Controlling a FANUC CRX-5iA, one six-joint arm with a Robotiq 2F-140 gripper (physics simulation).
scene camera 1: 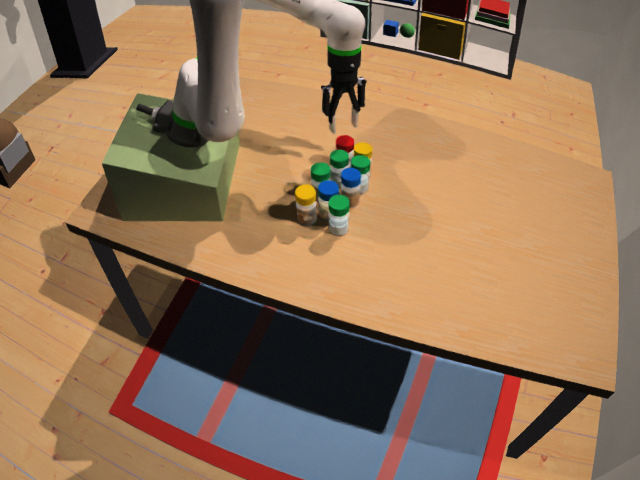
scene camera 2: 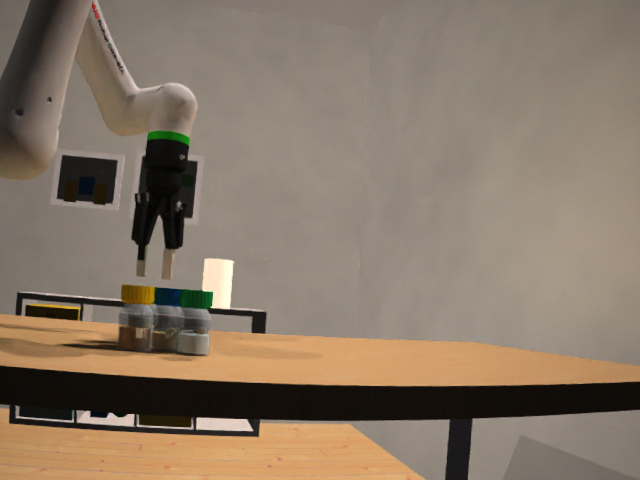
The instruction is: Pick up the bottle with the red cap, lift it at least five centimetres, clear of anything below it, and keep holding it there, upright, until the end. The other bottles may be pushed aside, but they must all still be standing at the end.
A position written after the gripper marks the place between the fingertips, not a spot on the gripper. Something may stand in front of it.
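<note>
There's a blue-capped bottle (scene camera 2: 165,315), and there's a green-capped bottle (scene camera 2: 194,325) as well. You'd also find the gripper (scene camera 2: 154,278), (scene camera 1: 343,128).
</note>
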